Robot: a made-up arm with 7 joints.
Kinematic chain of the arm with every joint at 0, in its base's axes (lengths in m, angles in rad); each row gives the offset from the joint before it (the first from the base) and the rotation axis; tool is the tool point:
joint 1: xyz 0 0 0.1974 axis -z
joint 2: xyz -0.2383 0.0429 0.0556 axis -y
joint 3: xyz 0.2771 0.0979 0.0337 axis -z
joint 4: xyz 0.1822 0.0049 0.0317 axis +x
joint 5: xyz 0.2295 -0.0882 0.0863 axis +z
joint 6: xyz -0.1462 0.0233 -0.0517 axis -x
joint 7: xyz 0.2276 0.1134 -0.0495 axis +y
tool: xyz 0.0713 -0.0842 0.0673
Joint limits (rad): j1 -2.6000..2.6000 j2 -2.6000..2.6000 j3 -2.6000..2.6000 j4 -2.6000..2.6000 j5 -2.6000..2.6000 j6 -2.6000..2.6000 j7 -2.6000..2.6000
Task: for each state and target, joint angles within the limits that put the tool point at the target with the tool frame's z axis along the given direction. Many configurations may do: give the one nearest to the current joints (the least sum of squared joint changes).
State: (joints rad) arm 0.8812 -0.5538 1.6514 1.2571 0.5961 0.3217 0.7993
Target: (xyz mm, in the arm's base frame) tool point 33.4 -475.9 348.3 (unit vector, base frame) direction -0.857 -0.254 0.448
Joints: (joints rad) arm 0.7811 0.0117 0.9732 1.5211 0.4136 0.2571 0.5713
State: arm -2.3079 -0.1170 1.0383 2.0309 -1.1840 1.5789 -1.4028
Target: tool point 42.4 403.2 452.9 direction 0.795 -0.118 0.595
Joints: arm -2.1119 0.4411 1.0301 2.1256 -1.4150 1.5268 -0.9752
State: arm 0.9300 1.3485 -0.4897 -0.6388 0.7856 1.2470 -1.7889
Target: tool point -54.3 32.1 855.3 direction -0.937 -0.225 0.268
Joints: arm 0.8283 1.0764 0.2825 -0.6604 1.6620 1.1651 -1.7449
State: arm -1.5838 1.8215 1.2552 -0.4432 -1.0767 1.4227 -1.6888
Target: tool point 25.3 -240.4 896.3 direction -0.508 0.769 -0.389
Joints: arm -1.1149 1.3327 0.5512 -0.7339 -1.0666 1.3419 -1.7726
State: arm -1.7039 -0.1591 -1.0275 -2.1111 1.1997 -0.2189 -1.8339
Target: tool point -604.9 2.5 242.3 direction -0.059 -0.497 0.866
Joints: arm -1.8535 -0.1911 -1.0749 -1.8866 0.9439 -0.8781 -0.9583
